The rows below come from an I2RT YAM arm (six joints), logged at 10 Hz.
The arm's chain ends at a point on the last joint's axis. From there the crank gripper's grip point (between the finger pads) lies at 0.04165 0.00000 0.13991 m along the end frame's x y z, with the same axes.
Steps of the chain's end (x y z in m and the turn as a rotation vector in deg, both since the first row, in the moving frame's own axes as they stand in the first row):
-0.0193, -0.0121, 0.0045, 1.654, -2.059, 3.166
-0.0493, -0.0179, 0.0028, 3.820, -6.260, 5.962
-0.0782, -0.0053, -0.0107, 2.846, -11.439, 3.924
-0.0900, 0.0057, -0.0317, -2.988, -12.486, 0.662
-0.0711, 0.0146, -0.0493, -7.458, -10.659, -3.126
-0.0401, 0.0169, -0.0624, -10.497, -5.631, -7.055
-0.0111, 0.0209, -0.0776, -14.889, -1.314, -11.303
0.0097, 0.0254, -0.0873, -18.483, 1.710, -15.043
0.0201, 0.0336, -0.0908, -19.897, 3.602, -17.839
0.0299, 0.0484, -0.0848, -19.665, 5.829, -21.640
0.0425, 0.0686, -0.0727, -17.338, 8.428, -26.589
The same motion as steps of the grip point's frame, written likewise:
-0.0243, -0.0140, 0.0059, 1.654, -2.059, 3.166
-0.0645, -0.0238, 0.0063, 3.820, -6.260, 5.962
-0.1066, -0.0105, -0.0053, 2.846, -11.439, 3.924
-0.1213, 0.0135, -0.0262, -2.988, -12.486, 0.662
-0.0972, 0.0316, -0.0451, -7.458, -10.659, -3.126
-0.0527, 0.0384, -0.0609, -10.497, -5.631, -7.055
-0.0115, 0.0490, -0.0803, -14.889, -1.314, -11.303
0.0182, 0.0579, -0.0940, -18.483, 1.710, -15.043
0.0339, 0.0661, -0.0997, -19.897, 3.602, -17.839
0.0493, 0.0759, -0.0950, -19.665, 5.829, -21.640
0.0667, 0.0848, -0.0834, -17.338, 8.428, -26.589

